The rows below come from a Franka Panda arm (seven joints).
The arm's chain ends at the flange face. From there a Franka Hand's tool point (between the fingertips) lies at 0.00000 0.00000 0.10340 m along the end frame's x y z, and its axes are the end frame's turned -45 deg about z.
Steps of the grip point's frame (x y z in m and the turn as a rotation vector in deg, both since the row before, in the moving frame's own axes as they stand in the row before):
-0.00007 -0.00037 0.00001 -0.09 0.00 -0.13
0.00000 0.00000 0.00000 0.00 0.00 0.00
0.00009 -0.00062 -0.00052 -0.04 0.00 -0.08
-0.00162 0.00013 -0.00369 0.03 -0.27 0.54
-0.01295 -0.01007 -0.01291 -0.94 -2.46 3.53
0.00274 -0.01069 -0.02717 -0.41 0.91 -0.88
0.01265 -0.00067 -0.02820 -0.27 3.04 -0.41
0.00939 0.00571 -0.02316 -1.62 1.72 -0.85
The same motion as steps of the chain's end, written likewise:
-0.00043 -0.00033 0.00001 -0.06 0.06 -0.13
0.00000 0.00000 0.00000 0.00 0.00 0.00
-0.00043 -0.00055 -0.00052 -0.03 0.03 -0.08
-0.00067 0.00093 -0.00369 -0.17 -0.21 0.54
-0.01421 -0.00224 -0.01280 -2.40 -1.07 3.53
-0.00730 -0.00885 -0.02715 0.35 0.93 -0.88
0.00426 -0.00587 -0.02805 1.96 2.34 -0.41
0.00642 -0.00244 -0.02307 0.07 2.36 -0.85

